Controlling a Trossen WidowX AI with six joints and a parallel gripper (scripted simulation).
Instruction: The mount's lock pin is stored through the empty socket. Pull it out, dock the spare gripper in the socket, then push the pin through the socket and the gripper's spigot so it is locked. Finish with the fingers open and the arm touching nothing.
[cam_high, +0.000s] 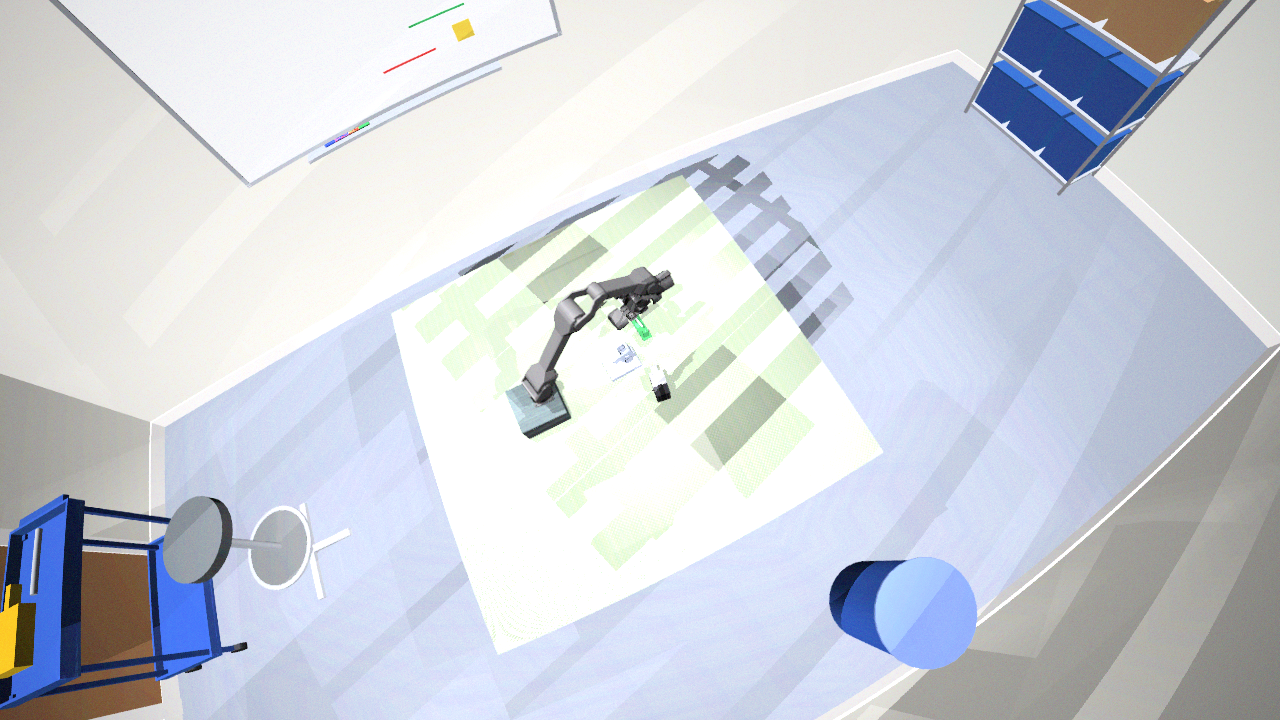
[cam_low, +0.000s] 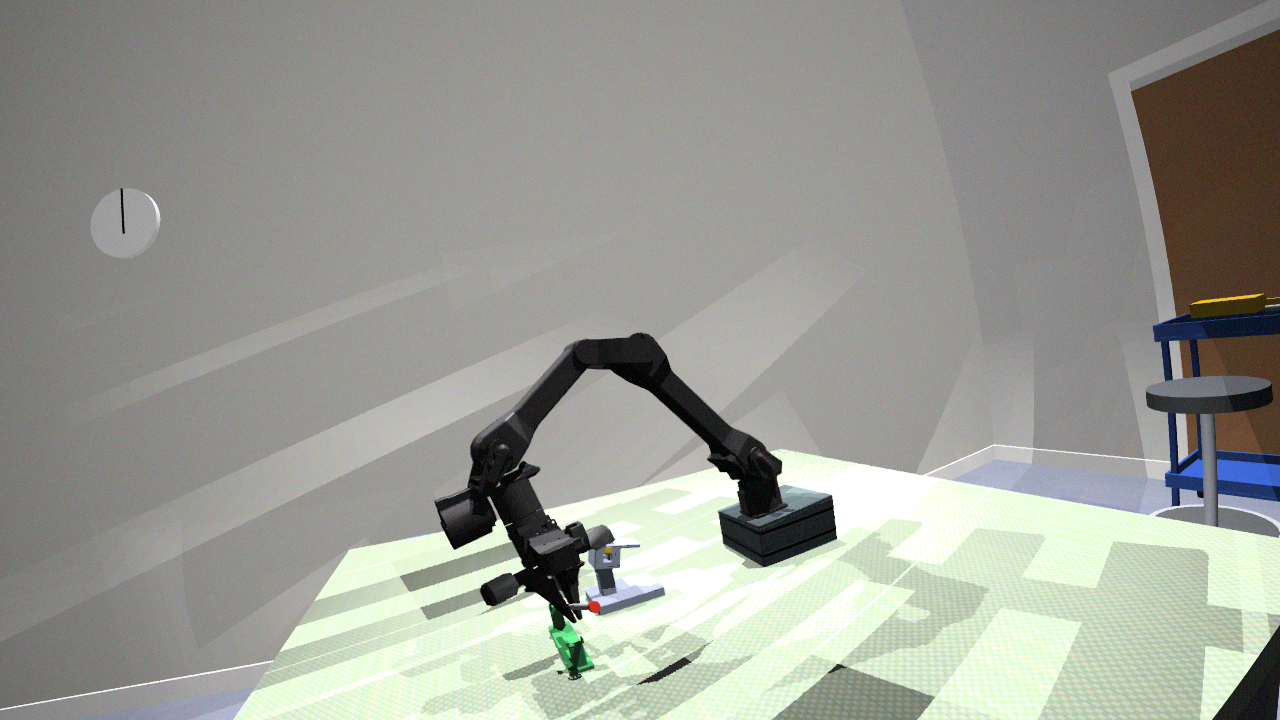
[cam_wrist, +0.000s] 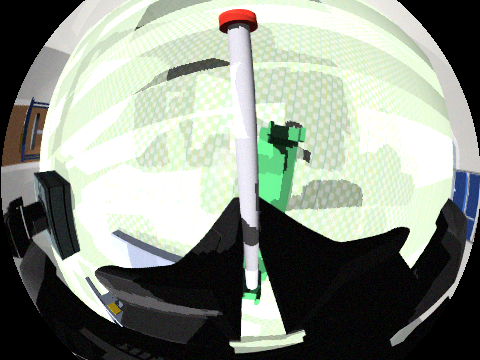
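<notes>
Right now the green rest is 2 cm to the right of my gripper tip, 2 cm below it and 2 cm ahead of it. The rest, counted from my gripper tip: spare gripper: 25 cm to the right, 2 cm below, 2 cm behind; grey mount: 12 cm to the right, 9 cm behind, 1 cm above.
</notes>
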